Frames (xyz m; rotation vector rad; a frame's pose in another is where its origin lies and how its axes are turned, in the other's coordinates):
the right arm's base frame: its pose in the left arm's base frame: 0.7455 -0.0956 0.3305 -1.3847 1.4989 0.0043
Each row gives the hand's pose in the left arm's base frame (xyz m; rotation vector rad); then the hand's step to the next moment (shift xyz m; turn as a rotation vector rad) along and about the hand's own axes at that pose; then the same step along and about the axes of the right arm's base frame.
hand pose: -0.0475 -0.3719 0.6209 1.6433 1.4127 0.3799
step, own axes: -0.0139 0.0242 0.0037 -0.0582 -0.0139 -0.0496
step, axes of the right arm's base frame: -0.0020 -0.0268 -0.0083 -0.0127 0.0136 -0.0755
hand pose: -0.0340 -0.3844 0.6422 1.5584 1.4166 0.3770
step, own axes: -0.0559 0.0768 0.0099 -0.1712 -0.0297 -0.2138
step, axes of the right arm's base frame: -0.0104 -0.0876 -0.0365 -0.0970 0.0572 -0.2514
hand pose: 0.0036 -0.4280 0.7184 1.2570 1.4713 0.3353
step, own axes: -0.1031 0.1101 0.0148 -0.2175 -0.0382 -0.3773
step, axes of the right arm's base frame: -0.0439 -0.1330 -0.0579 -0.1977 0.1304 -0.3675
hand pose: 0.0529 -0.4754 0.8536 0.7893 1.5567 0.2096
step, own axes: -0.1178 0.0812 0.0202 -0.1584 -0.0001 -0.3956
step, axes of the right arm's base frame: -0.0704 -0.1181 -0.0446 -0.2324 0.1674 -0.3155
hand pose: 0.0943 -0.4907 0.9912 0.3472 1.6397 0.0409
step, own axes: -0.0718 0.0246 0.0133 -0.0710 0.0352 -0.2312
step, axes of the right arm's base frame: -0.0460 -0.0594 -0.0170 -0.1543 0.1141 -0.1513
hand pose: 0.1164 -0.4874 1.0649 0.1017 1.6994 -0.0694
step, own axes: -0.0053 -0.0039 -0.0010 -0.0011 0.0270 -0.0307
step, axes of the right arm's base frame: -0.0008 -0.0040 -0.0053 -0.0312 0.0264 -0.0020
